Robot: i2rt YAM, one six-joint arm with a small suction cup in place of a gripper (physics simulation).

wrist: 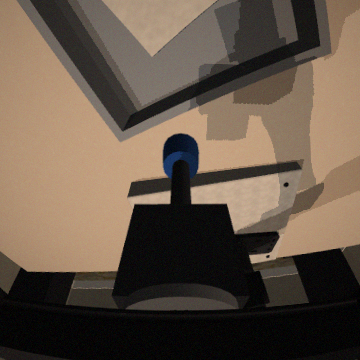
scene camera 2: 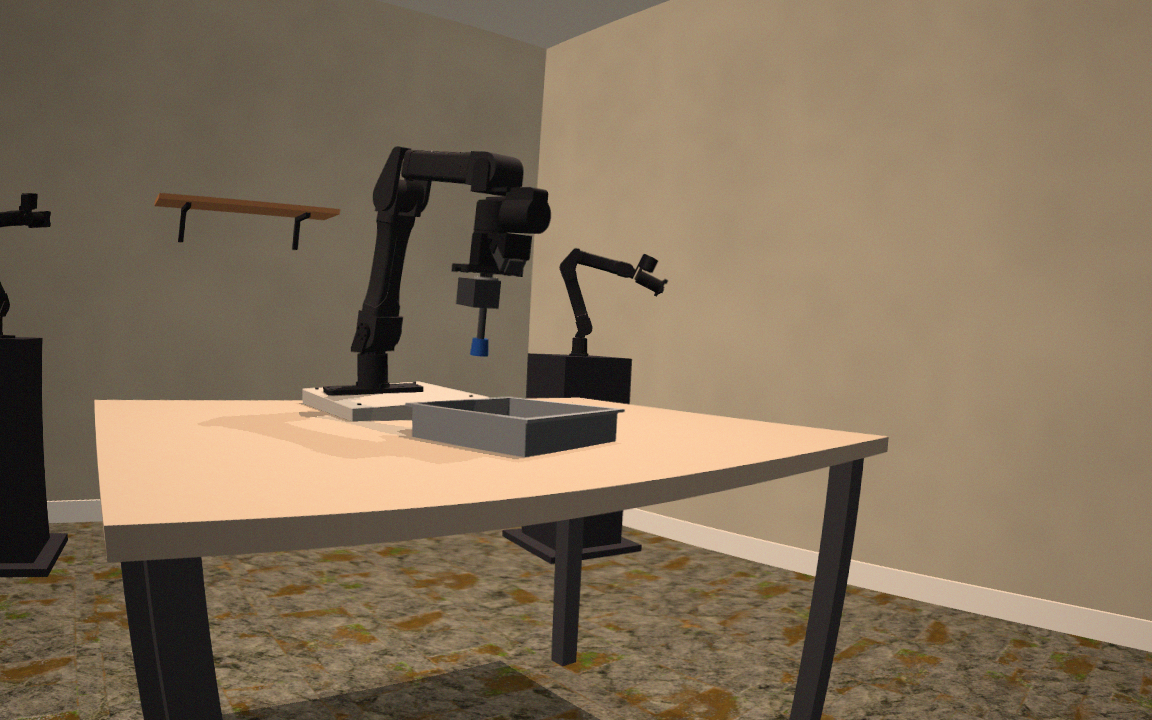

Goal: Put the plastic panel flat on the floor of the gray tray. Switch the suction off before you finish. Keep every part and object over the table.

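Frame: origin at the arm's base, x down, y back, z left, level; millimetres.
Where they show: hand at its tool point: point(wrist: 180, 149) point(scene camera 2: 479, 355); arm's base at its link origin: point(scene camera 2: 372, 391).
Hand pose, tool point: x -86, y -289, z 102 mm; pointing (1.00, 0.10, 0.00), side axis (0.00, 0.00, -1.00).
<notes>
Things, the pixels of their top centre, and the offset from my tool point. "spot": a spot on its surface instead. Level surfaces: height alone.
- plastic panel at a spot on its surface: point(wrist: 155, 22) spot: dy -88, dx +111, dz +25 mm
- gray tray at its top centre: point(scene camera 2: 516, 406) dy -122, dx +70, dz +10 mm
- wooden table at its surface level: dx +120 mm
The plastic panel point(wrist: 155, 22) is a pale beige sheet. In the wrist view part of it shows at the top, lying flat on the floor of the gray tray, turned relative to the tray's walls. The gray tray point(scene camera 2: 469, 430) point(wrist: 82, 70) stands on the table; its walls hide the panel in the scene view. My suction cup point(scene camera 2: 479, 347) point(wrist: 181, 152) is blue, points down and is open, with nothing on it. It hangs above the level of the tray's rim, on the side towards the robot's base, apart from tray and panel.
The arm's white base plate point(scene camera 2: 331, 402) point(wrist: 235, 195) is beside the tray on the wooden table point(scene camera 2: 212, 475) point(wrist: 60, 200). A wall shelf point(scene camera 2: 246, 206) and another arm on a black pedestal point(scene camera 2: 577, 373) stand behind the table.
</notes>
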